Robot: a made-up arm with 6 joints.
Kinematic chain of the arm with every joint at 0, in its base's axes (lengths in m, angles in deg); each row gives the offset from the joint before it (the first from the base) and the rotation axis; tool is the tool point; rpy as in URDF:
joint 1: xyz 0 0 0.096 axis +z
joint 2: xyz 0 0 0 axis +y
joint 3: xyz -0.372 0 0.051 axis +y
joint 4: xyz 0.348 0 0.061 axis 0.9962 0 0.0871
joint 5: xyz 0 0 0 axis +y
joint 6: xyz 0.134 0 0.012 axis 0.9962 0 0.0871
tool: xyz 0 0 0 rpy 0 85 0
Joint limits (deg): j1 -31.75..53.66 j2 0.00..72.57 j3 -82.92..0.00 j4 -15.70..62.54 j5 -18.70..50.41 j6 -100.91..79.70
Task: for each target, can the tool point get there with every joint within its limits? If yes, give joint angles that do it. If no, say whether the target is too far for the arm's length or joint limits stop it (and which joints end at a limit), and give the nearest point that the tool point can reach.
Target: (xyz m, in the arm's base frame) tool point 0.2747 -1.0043 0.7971
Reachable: no: too far | nearest point 0.3081 -0.2359 0.6417 | short by 0.785 m
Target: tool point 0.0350 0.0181 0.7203
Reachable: yes | joints 41.47 34.54 -74.85 56.63 -4.78 -70.33
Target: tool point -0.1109 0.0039 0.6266
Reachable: yes | joints 3.27 10.73 -66.50 13.14 19.70 9.35
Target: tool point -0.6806 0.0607 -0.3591
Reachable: no: joint limits stop it (at a limit: joint 1, joint 2, joint 3, joint 5) | nearest point -0.0200 0.0931 0.0444 | short by 0.775 m
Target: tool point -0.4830 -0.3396 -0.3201
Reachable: no: joint limits stop it (at a limit: joint 1, joint 2, joint 3, joint 4, joint 5) | nearest point 0.0196 -0.0451 0.0350 | short by 0.682 m
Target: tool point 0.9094 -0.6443 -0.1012
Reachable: no: too far | nearest point 0.3148 -0.2063 0.2542 | short by 0.820 m
